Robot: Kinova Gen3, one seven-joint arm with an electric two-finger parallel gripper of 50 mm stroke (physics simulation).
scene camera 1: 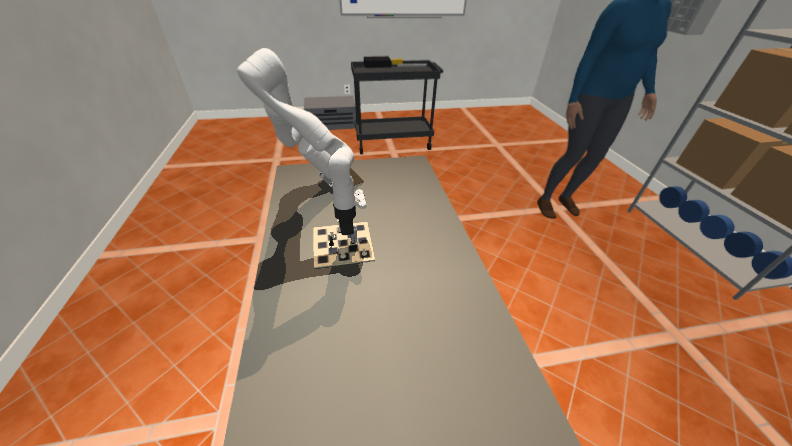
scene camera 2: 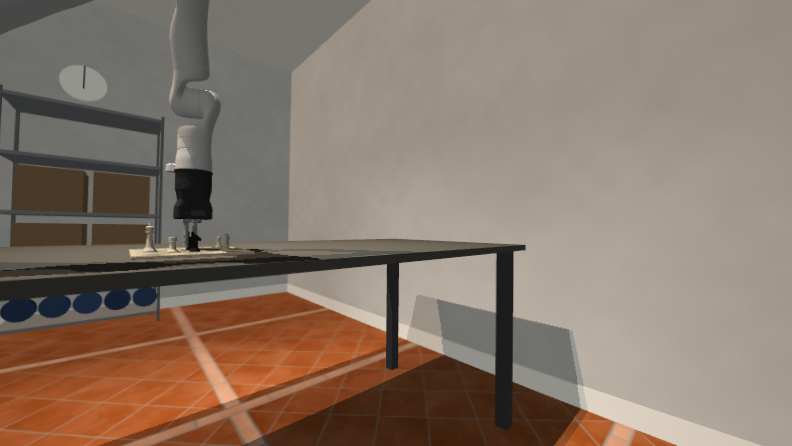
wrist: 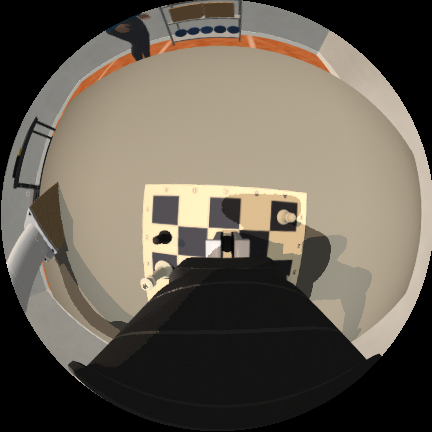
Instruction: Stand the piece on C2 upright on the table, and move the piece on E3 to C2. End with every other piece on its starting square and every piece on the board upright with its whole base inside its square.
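Frame: origin at the arm's base, x up, y ahead, z left, level; centimetres.
Seen in the pictures: gripper, fingertip midpoint: (scene camera 1: 354,240) (scene camera 2: 190,245) (wrist: 226,240); arm's base, origin of the base link: (wrist: 36,238).
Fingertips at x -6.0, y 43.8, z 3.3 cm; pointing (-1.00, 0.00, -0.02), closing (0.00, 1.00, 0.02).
Offsets run from my fingertips to a thing's top centre.
The small chessboard (scene camera 1: 315,250) (scene camera 2: 136,254) (wrist: 148,210) lies on the table. My gripper (scene camera 1: 352,240) (scene camera 2: 190,228) (wrist: 226,240) points down over C2, shut on a small black piece {dz -0.4, dx +2.3, dy +0.0 cm} (wrist: 227,241), whose dark top shows between the fingers in the wrist view. Its base and its height above the square are hidden. The tall white king-like piece {dz -4.5, dx +5.5, dy -8.3 cm} (scene camera 2: 149,239) (wrist: 161,270) stands on E3, partly covered by the gripper body in the wrist view. A black piece {dz +0.0, dx +2.3, dy -8.0 cm} (wrist: 163,237) stands on E2. A white pawn {dz +2.8, dx +2.3, dy +7.1 cm} (scene camera 1: 364,253) (wrist: 287,217) stands on A1.
A black knight {dz -8.6, dx +3.1, dy -0.6 cm} (scene camera 1: 331,241) (scene camera 2: 192,242) stands close in front of the fingers in scene camera 2. A small white piece {dz -7.9, dx +2.4, dy -4.7 cm} (scene camera 2: 172,243) stands left of it. Another white piece {dz -5.0, dx +3.1, dy +6.7 cm} (scene camera 1: 343,255) stands at the board's A edge. A person (scene camera 1: 623,60) stands beyond the table.
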